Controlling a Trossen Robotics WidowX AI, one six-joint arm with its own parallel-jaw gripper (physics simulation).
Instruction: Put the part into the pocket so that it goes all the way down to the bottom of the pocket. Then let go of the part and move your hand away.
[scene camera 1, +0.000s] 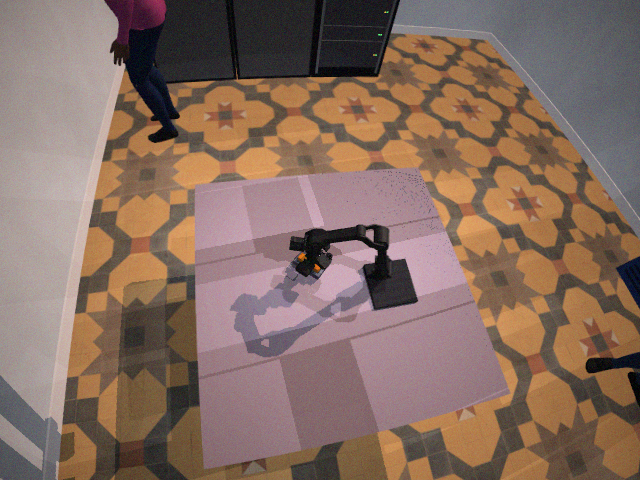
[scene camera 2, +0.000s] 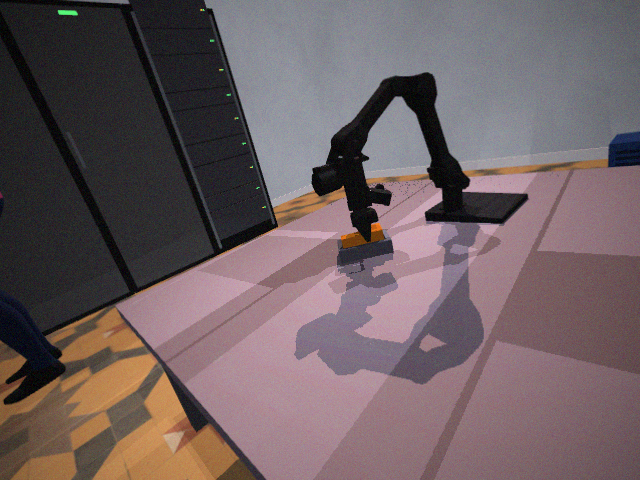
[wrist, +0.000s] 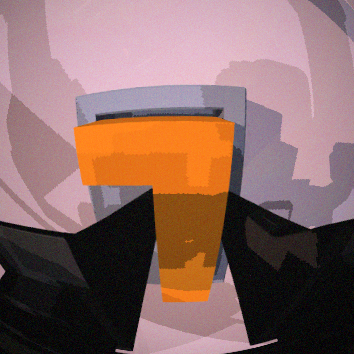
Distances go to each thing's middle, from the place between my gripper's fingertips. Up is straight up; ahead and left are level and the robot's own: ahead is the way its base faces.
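There is the orange L-shaped block (wrist: 187, 159), 10 mm to the right of my hand and 10 mm above it. The grey pocket block (wrist: 228, 102) is here as well, and my gripper is 20 mm above it and 20 mm to the left of it.
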